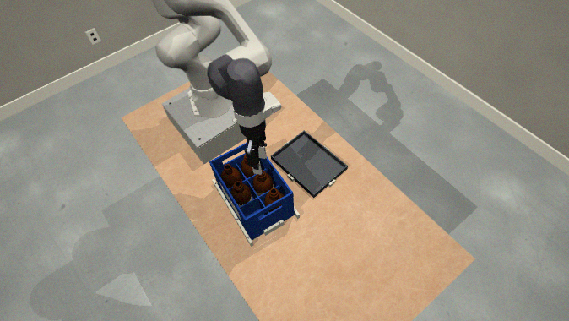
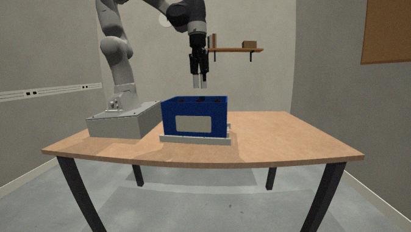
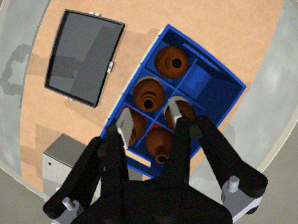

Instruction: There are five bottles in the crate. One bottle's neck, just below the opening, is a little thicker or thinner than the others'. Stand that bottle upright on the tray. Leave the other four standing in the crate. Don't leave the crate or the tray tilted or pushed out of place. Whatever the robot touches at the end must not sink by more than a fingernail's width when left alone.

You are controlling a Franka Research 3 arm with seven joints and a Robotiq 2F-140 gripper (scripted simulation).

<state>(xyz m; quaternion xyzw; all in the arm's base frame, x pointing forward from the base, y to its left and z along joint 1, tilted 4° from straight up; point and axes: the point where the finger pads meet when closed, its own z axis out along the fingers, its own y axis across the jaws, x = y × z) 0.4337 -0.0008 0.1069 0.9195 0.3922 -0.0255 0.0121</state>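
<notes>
The blue crate lies 10 mm behind my hand, 40 mm to the right of it and 170 mm below it. Round my hand: bottle (90 mm behind, 90 mm to the right, 160 mm below); dark grey tray (30 mm behind, 220 mm to the left, 240 mm below).
</notes>
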